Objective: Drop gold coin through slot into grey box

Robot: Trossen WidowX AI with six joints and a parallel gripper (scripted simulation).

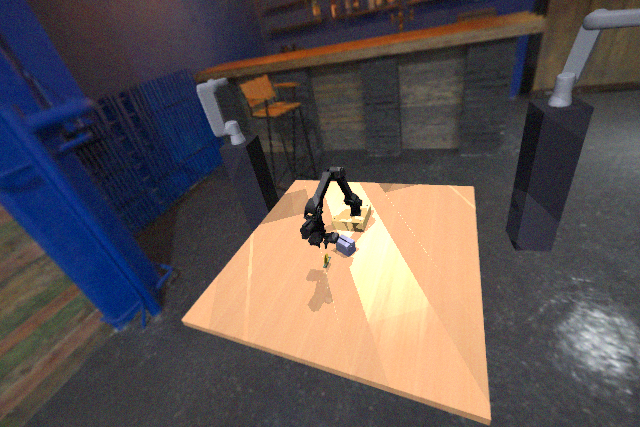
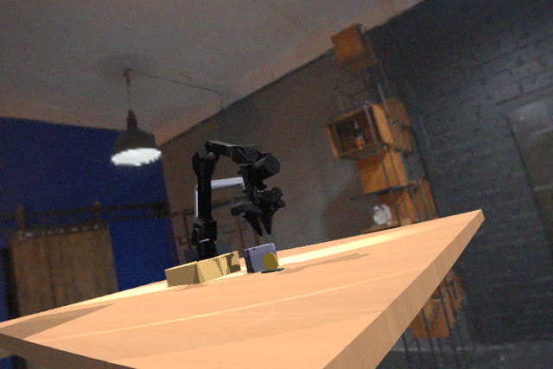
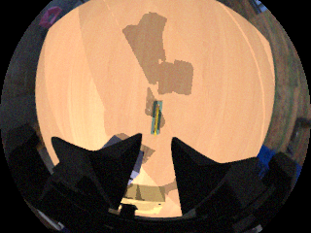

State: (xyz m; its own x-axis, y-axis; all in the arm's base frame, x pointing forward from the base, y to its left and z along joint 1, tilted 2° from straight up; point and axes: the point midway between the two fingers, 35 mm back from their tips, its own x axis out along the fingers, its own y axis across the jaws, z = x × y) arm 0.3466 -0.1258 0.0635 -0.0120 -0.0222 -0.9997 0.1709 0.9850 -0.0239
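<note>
Now: gripper tip 1 cm past the gold coin and 8 cm above it.
</note>
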